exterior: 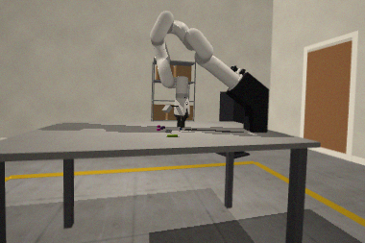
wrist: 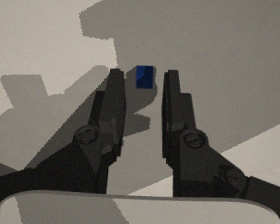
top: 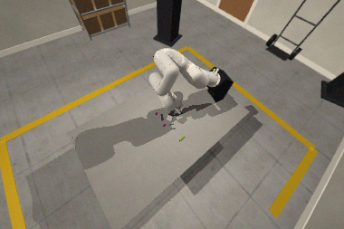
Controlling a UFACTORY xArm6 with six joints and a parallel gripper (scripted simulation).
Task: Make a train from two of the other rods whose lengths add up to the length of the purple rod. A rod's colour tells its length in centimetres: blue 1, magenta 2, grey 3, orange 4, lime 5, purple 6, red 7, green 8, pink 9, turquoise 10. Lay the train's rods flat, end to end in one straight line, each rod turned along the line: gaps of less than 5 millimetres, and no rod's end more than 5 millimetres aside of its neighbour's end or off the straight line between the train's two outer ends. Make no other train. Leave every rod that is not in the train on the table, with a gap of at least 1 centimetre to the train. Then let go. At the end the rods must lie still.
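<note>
The blue rod is 3 cm below my hand. The rest, counted from my hand: lime rod: 16 cm to the left, 15 cm ahead, 3 cm below; then purple rod: 9 cm to the right, 8 cm ahead, 3 cm below.
</note>
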